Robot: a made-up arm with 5 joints.
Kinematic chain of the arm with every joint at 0, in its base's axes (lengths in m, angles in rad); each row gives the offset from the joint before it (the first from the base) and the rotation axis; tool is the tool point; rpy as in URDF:
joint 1: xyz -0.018 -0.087 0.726 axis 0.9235 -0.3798 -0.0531
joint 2: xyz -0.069 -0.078 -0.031 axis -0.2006 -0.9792 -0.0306
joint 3: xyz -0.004 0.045 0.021 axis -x
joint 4: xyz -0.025 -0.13 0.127 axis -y
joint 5: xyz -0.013 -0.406 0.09 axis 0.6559 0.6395 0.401
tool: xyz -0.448 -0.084 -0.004 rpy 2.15 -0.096 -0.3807
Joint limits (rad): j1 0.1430..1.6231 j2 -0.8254..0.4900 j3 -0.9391..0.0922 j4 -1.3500..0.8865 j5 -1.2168..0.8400
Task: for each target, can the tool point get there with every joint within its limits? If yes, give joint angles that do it. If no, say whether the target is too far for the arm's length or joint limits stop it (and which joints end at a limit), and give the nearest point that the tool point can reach.
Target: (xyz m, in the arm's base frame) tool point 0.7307 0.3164 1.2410
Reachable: no: joint limits stop it (at a limit: joint 1, joint 2, joint 3, joint 4, joint 5) | nearest point 0.3990 0.3613 0.6215 | short by 0.704 m
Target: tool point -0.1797 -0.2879 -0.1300
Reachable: yes | joints 1.3612 -0.1454 -0.6289 -0.8128 -0.1310
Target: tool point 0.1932 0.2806 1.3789
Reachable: no: joint limits stop it (at a limit: joint 1, joint 3, joint 4) | nearest point 0.3918 0.3689 0.6205 | short by 0.789 m
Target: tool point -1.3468 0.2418 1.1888
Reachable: no: too far | nearest point -0.7434 -0.2731 0.5307 | short by 1.031 m
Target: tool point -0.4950 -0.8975 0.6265
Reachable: yes | joints 0.2661 0.0741 -0.3554 -0.4156 0.2674
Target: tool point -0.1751 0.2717 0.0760
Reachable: yes | joints 1.2085 -0.0082 -0.6450 0.6538 -0.4136
